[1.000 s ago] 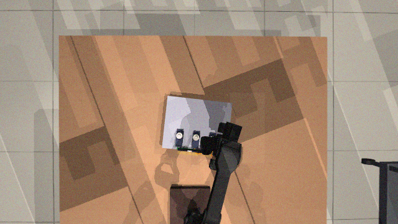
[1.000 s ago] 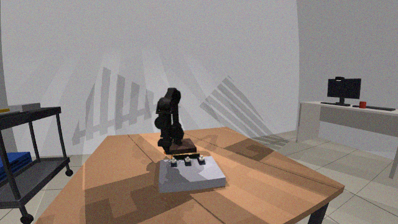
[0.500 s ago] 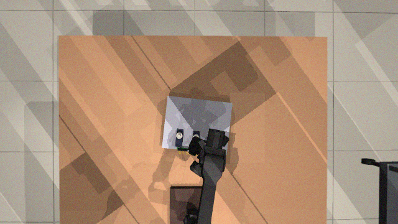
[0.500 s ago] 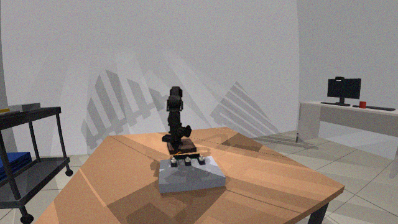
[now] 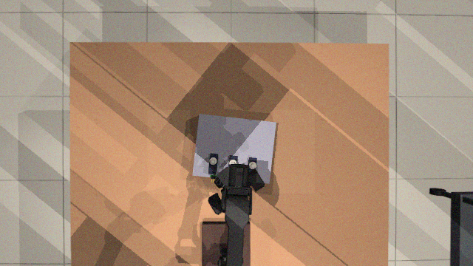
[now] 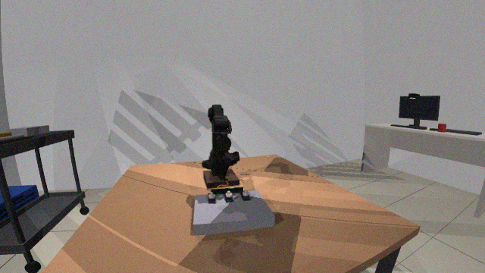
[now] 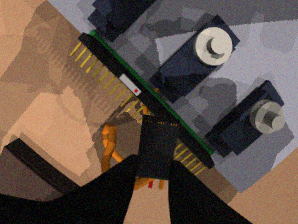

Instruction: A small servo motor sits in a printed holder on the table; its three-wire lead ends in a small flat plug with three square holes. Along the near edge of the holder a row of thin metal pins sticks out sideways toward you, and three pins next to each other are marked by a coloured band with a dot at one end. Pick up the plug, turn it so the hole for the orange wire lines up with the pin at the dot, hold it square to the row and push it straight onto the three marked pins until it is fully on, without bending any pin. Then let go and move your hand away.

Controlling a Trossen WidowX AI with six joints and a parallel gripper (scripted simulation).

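The red dot is 2 cm ahead of my gripper tip, 3 cm to the left of it and 5 cm below it. From my gripper tip the other things lie so: grey printed holder: 17 cm ahead, 3 cm to the right, 10 cm below; pale marked band: 2 cm ahead, 4 cm to the left, 5 cm below.
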